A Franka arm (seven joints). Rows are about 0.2 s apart.
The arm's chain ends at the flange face. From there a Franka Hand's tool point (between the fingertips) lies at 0.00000 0.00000 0.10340 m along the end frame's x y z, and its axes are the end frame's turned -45 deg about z.
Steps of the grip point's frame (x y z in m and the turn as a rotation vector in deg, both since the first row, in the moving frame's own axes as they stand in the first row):
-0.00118, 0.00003, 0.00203, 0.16, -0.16, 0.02
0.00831, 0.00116, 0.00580, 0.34, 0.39, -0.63
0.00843, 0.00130, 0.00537, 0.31, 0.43, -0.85
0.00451, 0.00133, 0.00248, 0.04, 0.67, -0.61
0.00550, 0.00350, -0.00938, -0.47, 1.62, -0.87
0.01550, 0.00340, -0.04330, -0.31, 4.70, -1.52
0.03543, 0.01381, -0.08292, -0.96, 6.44, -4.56
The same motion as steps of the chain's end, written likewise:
-0.00040, 0.00086, 0.00203, 0.00, -0.23, 0.02
0.00664, -0.00412, 0.00580, 0.52, 0.04, -0.63
0.00673, -0.00410, 0.00537, 0.52, 0.08, -0.85
0.00333, -0.00134, 0.00249, 0.50, 0.45, -0.61
0.00371, 0.00007, -0.00934, 0.81, 1.48, -0.87
0.00705, -0.00288, -0.04295, 3.10, 3.54, -1.52
0.02568, -0.00794, -0.08225, 3.87, 5.23, -4.56

